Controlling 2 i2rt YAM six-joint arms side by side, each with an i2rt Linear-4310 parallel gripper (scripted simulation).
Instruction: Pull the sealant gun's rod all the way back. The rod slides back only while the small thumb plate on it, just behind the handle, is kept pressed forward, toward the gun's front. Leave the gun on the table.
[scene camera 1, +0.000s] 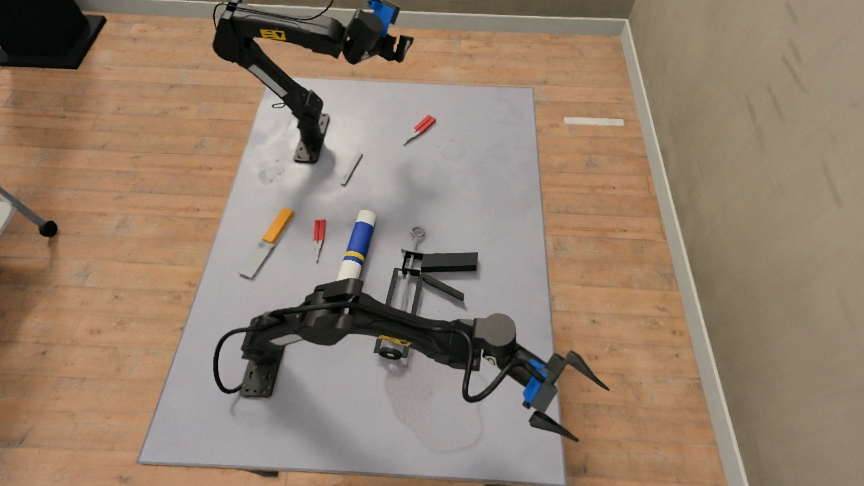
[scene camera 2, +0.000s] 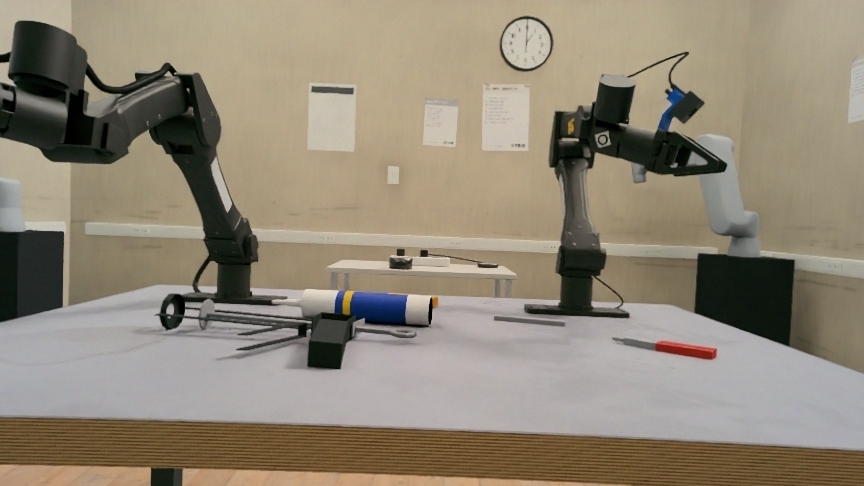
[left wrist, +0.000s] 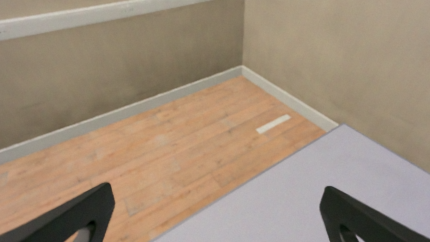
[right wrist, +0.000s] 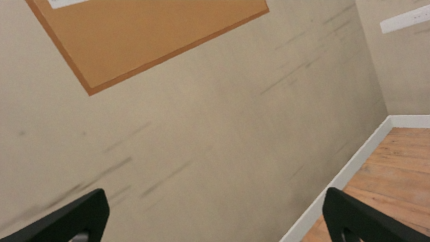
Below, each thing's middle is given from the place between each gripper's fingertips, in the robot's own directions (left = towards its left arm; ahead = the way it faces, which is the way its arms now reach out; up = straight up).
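My right hand is well above the putty knife (scene camera 1: 253, 261), and it is also far past the knife and a long way to the right of it. As for the red-handled tool (scene camera 2: 709, 353), it is 290 mm below my right hand, 880 mm to the left of it and 330 mm behind it.
Seen from my left hand (scene camera 2: 722, 167), the red-handled tool is 270 mm below, 50 mm ahead and 100 mm to the right. The putty knife is far below my left hand, well behind it and a long way to the right of it.
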